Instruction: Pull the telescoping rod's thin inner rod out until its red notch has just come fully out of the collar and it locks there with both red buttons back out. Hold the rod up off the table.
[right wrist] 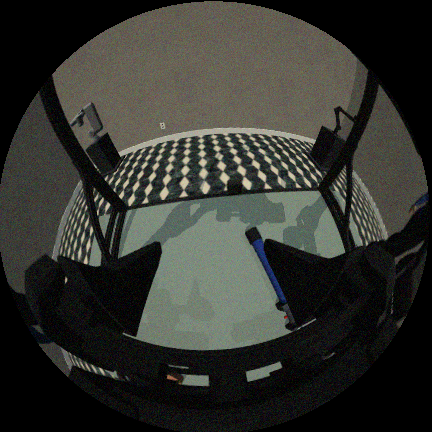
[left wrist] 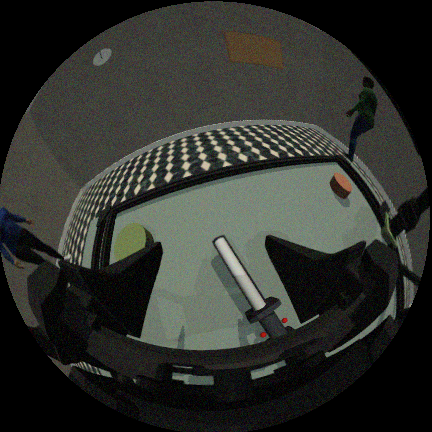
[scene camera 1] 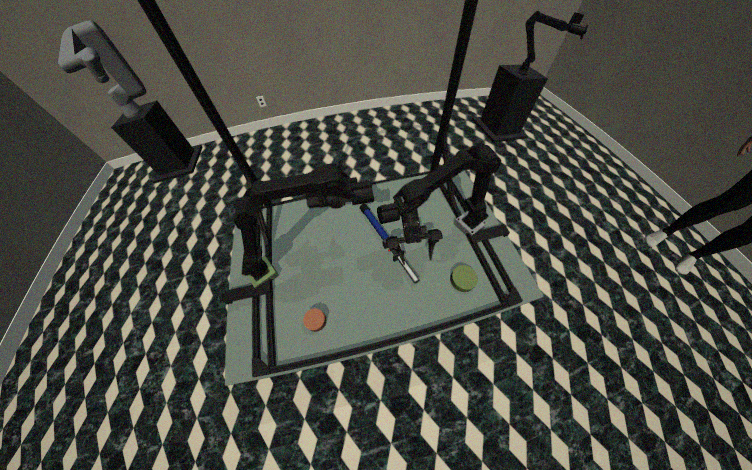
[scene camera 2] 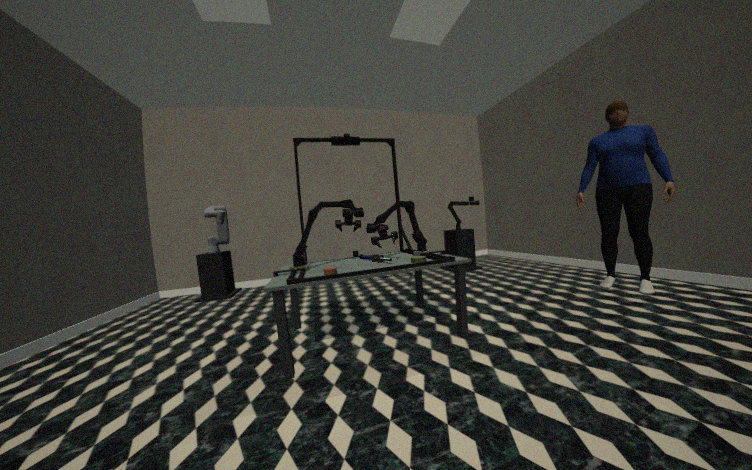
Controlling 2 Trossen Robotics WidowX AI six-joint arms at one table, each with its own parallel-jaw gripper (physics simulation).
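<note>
The telescoping rod lies on the table, its blue tube (scene camera 1: 375, 223) (scene camera 2: 366, 256) (right wrist: 270, 270) towards the back, its thin silver inner rod (scene camera 1: 408, 270) (left wrist: 240, 272) towards the front. Two red buttons (left wrist: 263, 335) (left wrist: 284, 320) stick out beside the dark collar part in the left wrist view. No red notch can be made out. My left gripper (scene camera 1: 414, 256) (scene camera 2: 386, 242) (left wrist: 213, 244) is open and empty above the rod's collar and silver end. My right gripper (scene camera 2: 348, 226) (right wrist: 212, 246) is open and empty, above and beside the blue tube; its fingers are hidden in scene camera 1.
An orange disc (scene camera 1: 314, 319) (scene camera 2: 330, 271) (left wrist: 341, 185) lies at the front left of the table, and a green disc (scene camera 1: 464, 277) (scene camera 2: 418, 259) (left wrist: 131, 242) at the right. Black rails edge the table. A small dark block (right wrist: 234, 186) stands at the back edge between upright posts.
</note>
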